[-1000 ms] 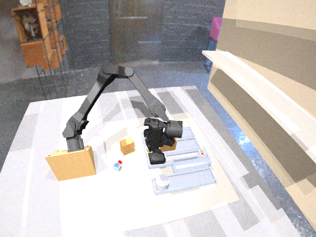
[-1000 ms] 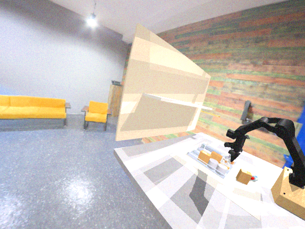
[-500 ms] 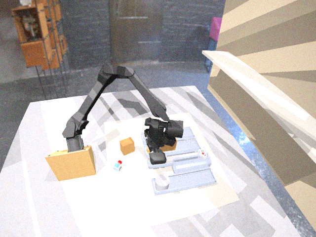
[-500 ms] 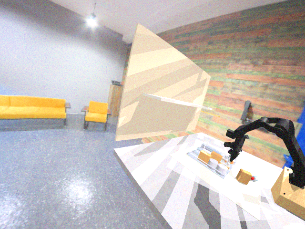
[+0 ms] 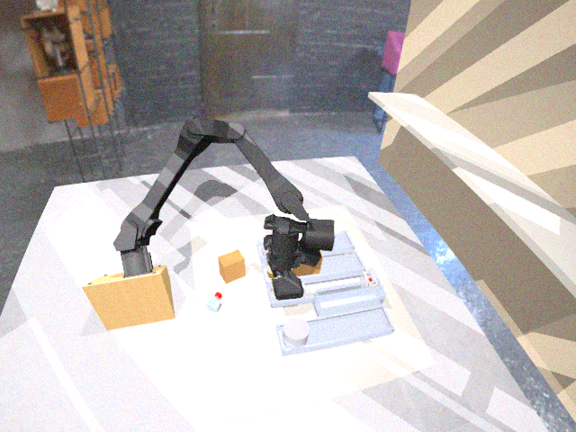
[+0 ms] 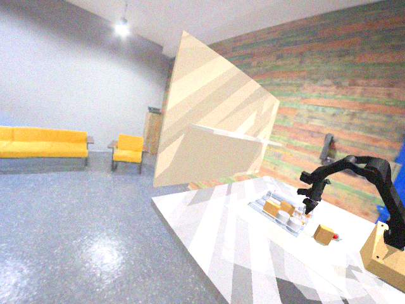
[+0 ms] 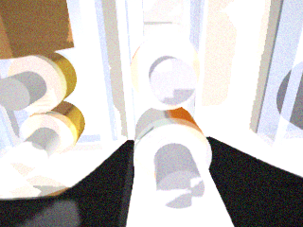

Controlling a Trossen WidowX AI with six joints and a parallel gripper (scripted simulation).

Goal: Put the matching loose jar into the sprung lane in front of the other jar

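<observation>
Now: gripper tip 12 cm to the right of the orange box, 9 cm past it and 2 cm above it. Also, from my gripper tip: red mark 22 cm ahead, 7 cm to the right, 2 cm above.
</observation>
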